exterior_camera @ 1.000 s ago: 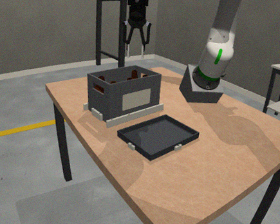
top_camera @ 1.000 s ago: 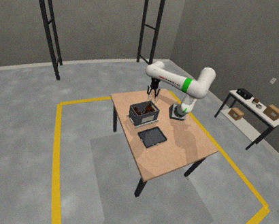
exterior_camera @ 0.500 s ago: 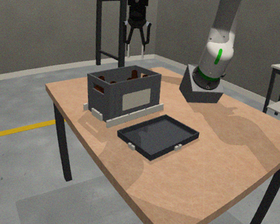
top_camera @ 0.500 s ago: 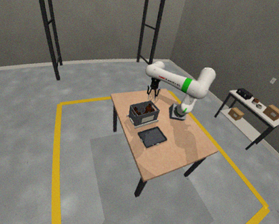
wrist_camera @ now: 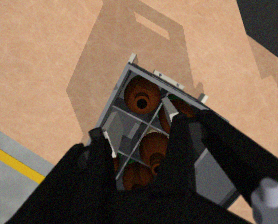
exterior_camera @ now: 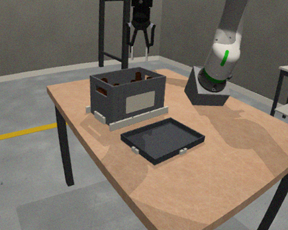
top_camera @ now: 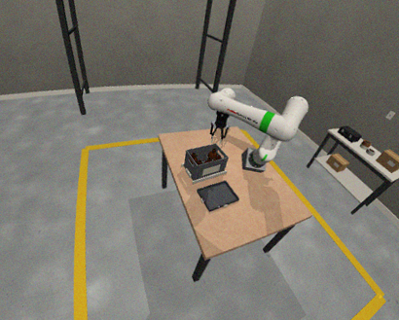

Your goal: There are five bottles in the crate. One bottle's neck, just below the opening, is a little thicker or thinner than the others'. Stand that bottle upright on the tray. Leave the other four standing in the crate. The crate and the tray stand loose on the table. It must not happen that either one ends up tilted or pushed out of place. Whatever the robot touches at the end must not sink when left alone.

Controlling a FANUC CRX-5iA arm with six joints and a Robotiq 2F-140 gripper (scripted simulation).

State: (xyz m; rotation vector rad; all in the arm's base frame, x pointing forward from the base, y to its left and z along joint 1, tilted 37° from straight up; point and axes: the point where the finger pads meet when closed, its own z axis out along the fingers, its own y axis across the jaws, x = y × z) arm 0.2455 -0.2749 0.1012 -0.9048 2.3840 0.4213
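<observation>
Right now my hand is 170 mm above the bottle. Round my hand: dark tray (320 mm to the left, 240 mm below, 110 mm ahead); dark grey crate (170 mm below, 90 mm ahead, 50 mm to the left).
</observation>
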